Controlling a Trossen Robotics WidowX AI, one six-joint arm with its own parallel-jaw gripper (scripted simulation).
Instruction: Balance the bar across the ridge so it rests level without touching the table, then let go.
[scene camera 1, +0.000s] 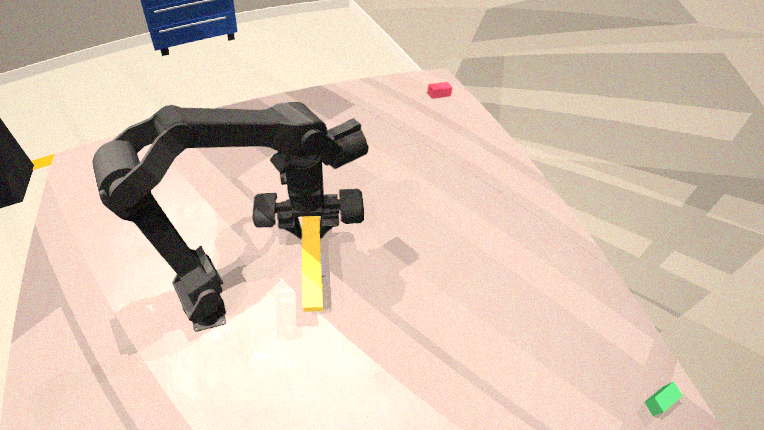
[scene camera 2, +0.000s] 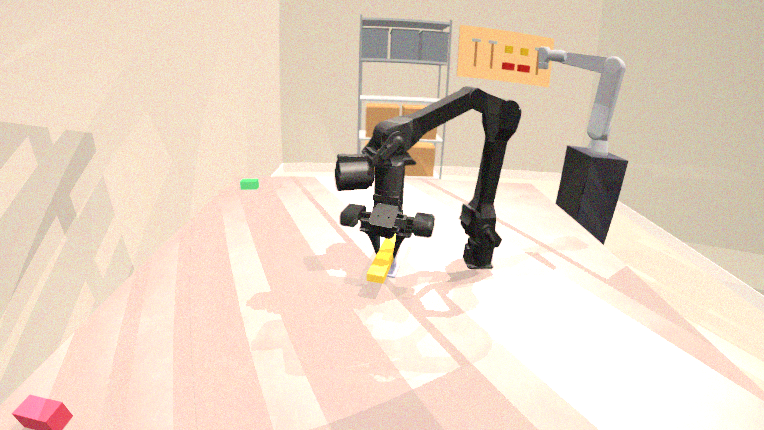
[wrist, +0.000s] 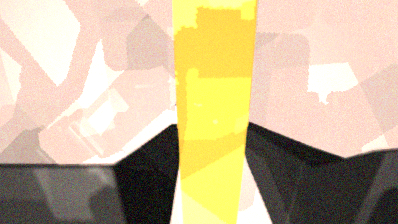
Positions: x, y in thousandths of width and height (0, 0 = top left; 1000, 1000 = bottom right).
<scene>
In view: my gripper (scene camera 1: 408, 550) and a yellow bar (scene camera 1: 409, 699).
The yellow bar is seen too in scene camera 2 (scene camera 2: 495, 631) and in the wrist view (wrist: 536, 243). My gripper also shows in scene camera 2 (scene camera 2: 506, 597) and in the wrist view (wrist: 529, 583).
</scene>
